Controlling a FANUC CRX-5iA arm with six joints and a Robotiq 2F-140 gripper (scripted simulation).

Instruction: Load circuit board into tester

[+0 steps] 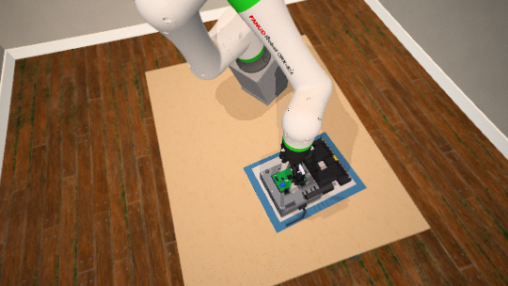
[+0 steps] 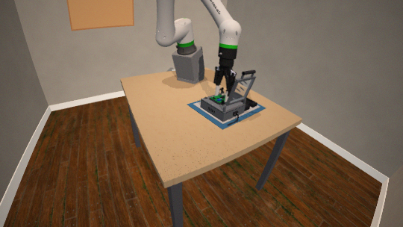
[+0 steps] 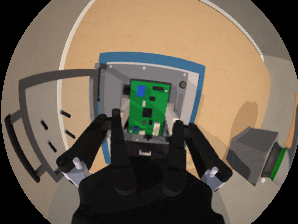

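Right now my hand is 2 cm above the circuit board. From my hand the other things lie so: tester lid: 12 cm ahead, 3 cm to the left, 9 cm above; then tester: 2 cm ahead, 4 cm to the left, 2 cm above.
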